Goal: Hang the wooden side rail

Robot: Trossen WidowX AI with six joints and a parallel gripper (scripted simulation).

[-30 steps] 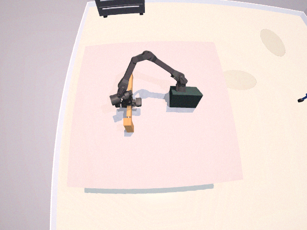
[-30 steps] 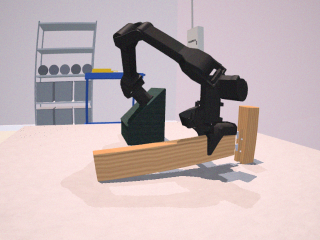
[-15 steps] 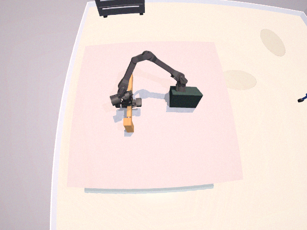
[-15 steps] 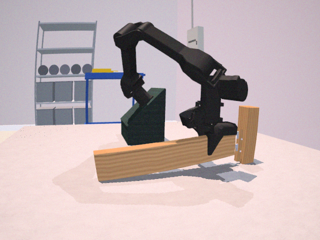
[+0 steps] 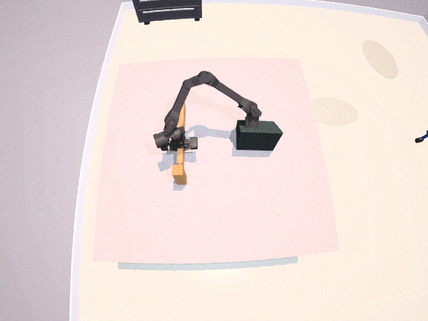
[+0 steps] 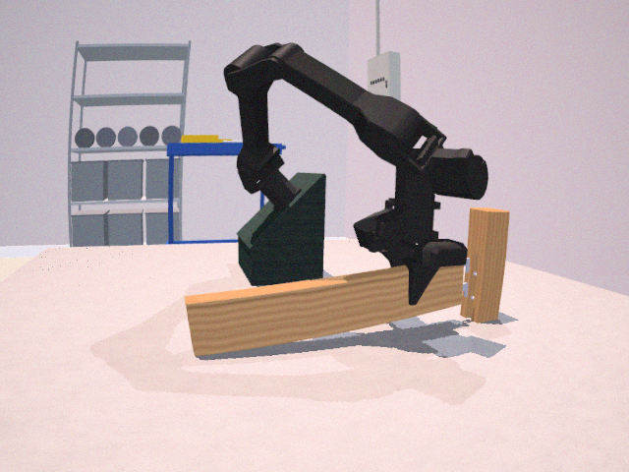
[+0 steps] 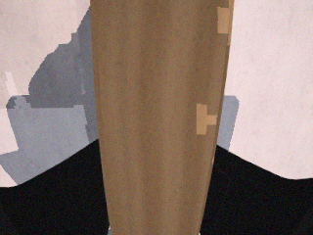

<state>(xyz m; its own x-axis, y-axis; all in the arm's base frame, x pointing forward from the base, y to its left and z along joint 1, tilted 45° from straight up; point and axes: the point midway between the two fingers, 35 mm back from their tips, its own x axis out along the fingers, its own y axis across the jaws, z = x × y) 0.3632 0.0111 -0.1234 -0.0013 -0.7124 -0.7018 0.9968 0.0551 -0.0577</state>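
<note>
The headboard post lies 150 mm to the left of my gripper tip, 40 mm above it and 10 mm behind it.
</note>
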